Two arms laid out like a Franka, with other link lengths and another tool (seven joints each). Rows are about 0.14 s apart.
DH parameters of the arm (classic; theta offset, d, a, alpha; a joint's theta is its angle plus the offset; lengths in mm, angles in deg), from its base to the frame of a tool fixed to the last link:
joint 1: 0 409.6 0 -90
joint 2: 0 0 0 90
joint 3: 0 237 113.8 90
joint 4: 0 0 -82.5 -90
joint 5: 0 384 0 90
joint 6: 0 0 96.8 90
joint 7: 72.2 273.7 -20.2 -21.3
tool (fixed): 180 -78.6 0 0
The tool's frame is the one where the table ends.
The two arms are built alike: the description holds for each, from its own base.
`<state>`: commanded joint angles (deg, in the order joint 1, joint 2, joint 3, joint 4, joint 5, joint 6, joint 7); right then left.
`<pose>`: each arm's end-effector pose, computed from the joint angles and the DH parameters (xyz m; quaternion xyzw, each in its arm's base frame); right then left.
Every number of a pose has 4 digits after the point. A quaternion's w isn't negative.
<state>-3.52 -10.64 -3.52 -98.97 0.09 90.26 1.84 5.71 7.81 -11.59 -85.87 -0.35 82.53 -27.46</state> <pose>0.5738 -0.0442 0.5610 -0.6403 -0.7497 0.1261 0.1099 0.5956 -0.0252 0.4706 -0.4029 -0.8752 0.2130 0.1620</pose>
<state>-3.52 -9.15 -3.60 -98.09 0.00 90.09 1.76 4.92 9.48 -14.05 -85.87 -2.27 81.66 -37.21</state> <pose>0.5785 -0.0457 0.5533 -0.6395 -0.7488 0.1310 0.1147 0.5847 -0.0634 0.4539 -0.3481 -0.8914 0.2337 0.1721</pose>
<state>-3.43 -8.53 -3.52 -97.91 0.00 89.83 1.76 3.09 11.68 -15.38 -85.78 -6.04 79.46 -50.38</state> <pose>0.5797 -0.0440 0.5481 -0.6375 -0.7491 0.1349 0.1192 0.5629 -0.1065 0.4336 -0.2600 -0.9077 0.2642 0.1967</pose>
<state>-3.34 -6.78 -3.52 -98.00 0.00 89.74 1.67 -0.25 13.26 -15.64 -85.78 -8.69 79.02 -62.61</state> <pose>0.5831 -0.0432 0.5293 -0.6339 -0.7481 0.1449 0.1323 0.5444 -0.1511 0.4214 -0.1834 -0.9206 0.2721 0.2119</pose>
